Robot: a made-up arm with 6 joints. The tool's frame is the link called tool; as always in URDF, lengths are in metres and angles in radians.
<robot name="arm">
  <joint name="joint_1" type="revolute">
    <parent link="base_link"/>
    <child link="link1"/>
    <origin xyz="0 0 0.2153"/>
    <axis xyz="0 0 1"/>
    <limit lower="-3.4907" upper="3.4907" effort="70" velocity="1.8"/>
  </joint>
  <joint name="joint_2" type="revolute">
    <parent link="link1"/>
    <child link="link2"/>
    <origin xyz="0 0 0" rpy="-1.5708 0 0"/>
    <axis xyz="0 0 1"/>
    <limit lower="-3.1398" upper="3.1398" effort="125" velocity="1.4"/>
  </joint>
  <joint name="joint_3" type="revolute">
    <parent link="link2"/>
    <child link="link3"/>
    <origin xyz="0 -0.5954 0" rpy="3.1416 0 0"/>
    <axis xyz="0 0 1"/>
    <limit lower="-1.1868" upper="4.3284" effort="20" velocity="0.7"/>
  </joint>
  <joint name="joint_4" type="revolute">
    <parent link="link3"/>
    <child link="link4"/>
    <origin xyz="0 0 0" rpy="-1.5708 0 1.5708"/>
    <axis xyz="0 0 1"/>
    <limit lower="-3.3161" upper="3.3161" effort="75" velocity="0.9"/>
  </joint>
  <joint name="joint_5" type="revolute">
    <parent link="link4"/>
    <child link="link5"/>
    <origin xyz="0 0 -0.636" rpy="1.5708 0 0"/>
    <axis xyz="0 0 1"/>
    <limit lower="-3.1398" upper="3.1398" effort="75" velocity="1"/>
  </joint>
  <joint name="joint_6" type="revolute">
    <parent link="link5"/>
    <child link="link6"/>
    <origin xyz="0 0 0.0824" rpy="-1.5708 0 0"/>
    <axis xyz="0 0 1"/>
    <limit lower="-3.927" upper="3.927" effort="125" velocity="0.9"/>
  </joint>
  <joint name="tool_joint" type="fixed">
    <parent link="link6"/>
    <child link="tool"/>
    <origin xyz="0 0 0" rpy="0 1.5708 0"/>
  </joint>
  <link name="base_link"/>
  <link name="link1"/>
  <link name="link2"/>
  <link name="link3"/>
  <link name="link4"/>
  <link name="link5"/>
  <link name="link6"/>
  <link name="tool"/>
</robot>
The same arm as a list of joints. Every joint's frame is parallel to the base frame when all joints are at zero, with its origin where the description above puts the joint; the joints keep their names.
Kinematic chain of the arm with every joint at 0, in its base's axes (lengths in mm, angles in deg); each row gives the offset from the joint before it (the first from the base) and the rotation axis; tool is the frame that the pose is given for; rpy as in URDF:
joint_1: xyz 0 0 215.3 axis +z
joint_2: xyz 0 0 0 axis +y
joint_3: xyz 0 0 595.4 axis -y
joint_4: xyz 0 0 0 axis -x
joint_5: xyz 636 0 0 axis -y
joint_6: xyz 0 -82.4 0 axis -x
tool: xyz 0 0 0 rpy 0 0 0
Joint limits (deg, base to tool): -200..200 -179.9..179.9 -68..248 -190..190 -179.9..179.9 -225..225

